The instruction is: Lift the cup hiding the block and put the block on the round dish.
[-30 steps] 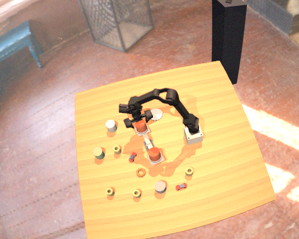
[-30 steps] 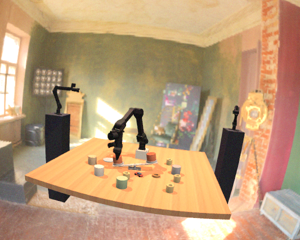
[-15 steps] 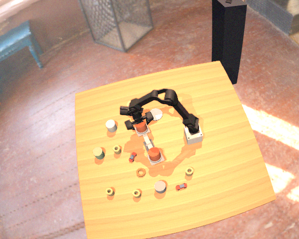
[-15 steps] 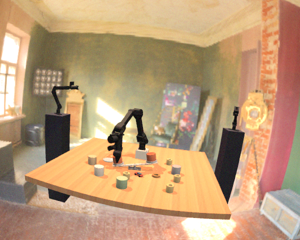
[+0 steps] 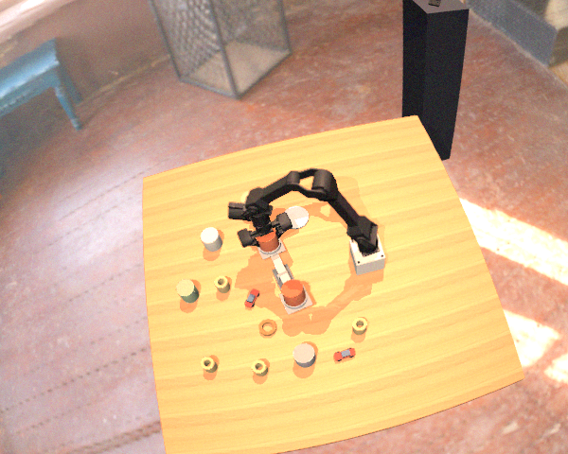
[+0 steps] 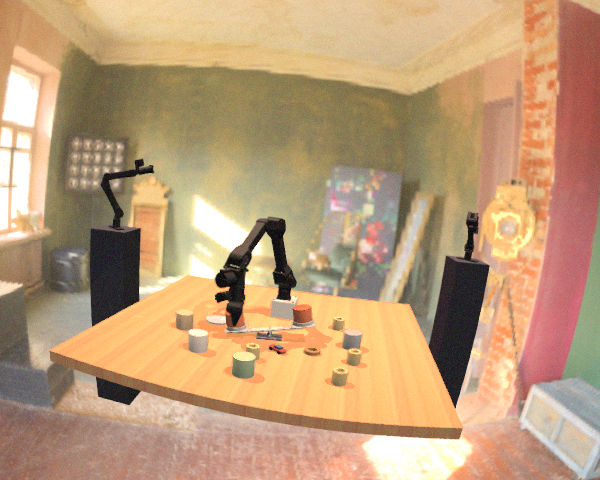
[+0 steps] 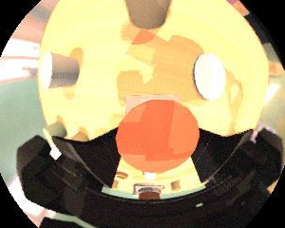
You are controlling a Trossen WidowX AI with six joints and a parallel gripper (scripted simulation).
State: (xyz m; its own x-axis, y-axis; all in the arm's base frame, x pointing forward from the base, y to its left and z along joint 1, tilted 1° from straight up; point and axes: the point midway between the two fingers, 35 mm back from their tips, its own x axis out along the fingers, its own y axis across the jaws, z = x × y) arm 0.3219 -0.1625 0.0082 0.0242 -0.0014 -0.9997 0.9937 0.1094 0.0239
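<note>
Now: gripper tip 120 mm past the round dish, 100 mm to the left of it and 40 mm above it. Round my gripper tip: balance 10 mm behind, 140 mm to the left, 20 mm below; then grey block 10 mm below; then balance beam 10 mm behind, 140 mm to the left, 10 mm below.
</note>
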